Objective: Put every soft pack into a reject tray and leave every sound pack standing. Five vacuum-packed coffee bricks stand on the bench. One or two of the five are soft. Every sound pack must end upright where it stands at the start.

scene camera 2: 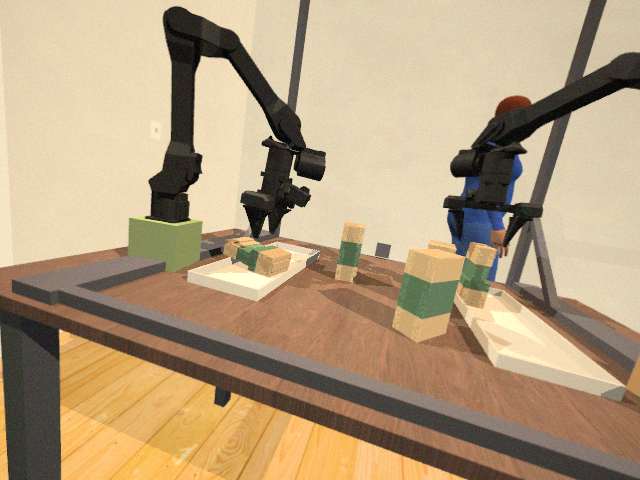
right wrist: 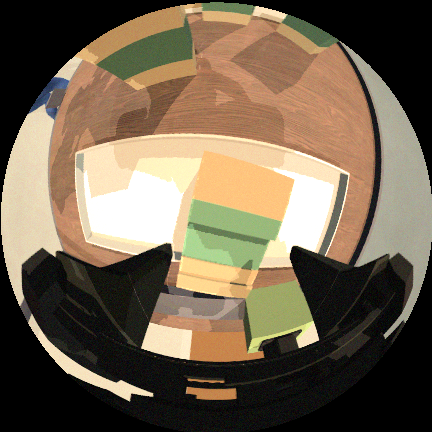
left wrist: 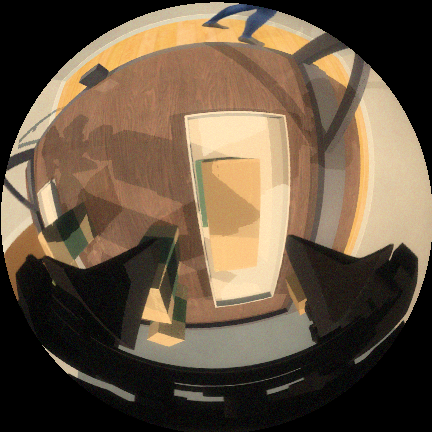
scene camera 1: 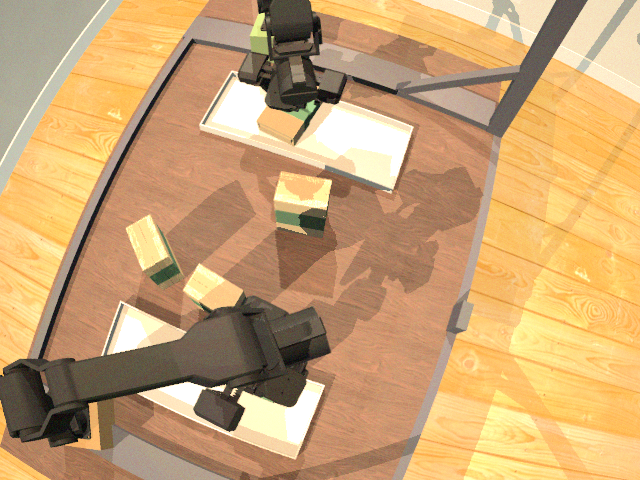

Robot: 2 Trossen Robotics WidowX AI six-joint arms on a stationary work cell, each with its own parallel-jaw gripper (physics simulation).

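Places are measured from the left arm's base along level axes (x ahead, y right, z down), in millimetres.
Pixels of known places: left gripper, fingertip midpoint: (scene camera 2: 481, 243) (left wrist: 224, 243); right gripper, fingertip midpoint: (scene camera 2: 264, 235) (right wrist: 234, 251); left arm's base, origin of the base link: (scene camera 1: 75, 420); right arm's base, origin of the base link: (scene camera 2: 168, 219) (right wrist: 278, 340) (left wrist: 53, 286).
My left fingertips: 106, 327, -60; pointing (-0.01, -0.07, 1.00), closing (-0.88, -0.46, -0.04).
Ahead of a thing's pixels: the offset from my left fingertips to its middle, as dx, dy, dz. "*": to the spot under its first point.
Three coffee bricks stand upright: a middle pack {+280, +100, +78} (scene camera 1: 302, 193) (scene camera 2: 349, 253) (left wrist: 75, 232), a left pack {+205, -158, +78} (scene camera 1: 147, 245) (scene camera 2: 428, 297), and one beside the lower tray {+124, -43, +78} (scene camera 1: 214, 289) (scene camera 2: 442, 244), mostly hidden in scene camera 2. Another pack {-10, +8, +75} (scene camera 2: 474, 276) (left wrist: 232, 215) appears to stand on end in the lower tray {-13, -91, +137} (scene camera 2: 542, 341) (left wrist: 240, 132). My open left gripper (scene camera 2: 483, 240) (left wrist: 224, 243) hangs empty above it. A fifth pack {+508, +90, +116} (scene camera 1: 281, 124) (scene camera 2: 255, 255) (right wrist: 235, 200) lies tilted across the upper tray {+477, +112, +137} (scene camera 1: 361, 139) (right wrist: 155, 220), creased at its green band. My open right gripper (scene camera 2: 265, 233) (right wrist: 234, 251) is empty above it.
A grey frame {* +403, -292, +128} (scene camera 1: 111, 170) (scene camera 2: 258, 359) borders the bench, with a post (scene camera 1: 540, 62) at the upper right of scene camera 1. A green base block {+703, +59, +99} (scene camera 2: 164, 242) (right wrist: 280, 312) carries my right arm. A person in blue (scene camera 2: 473, 222) stands behind the bench.
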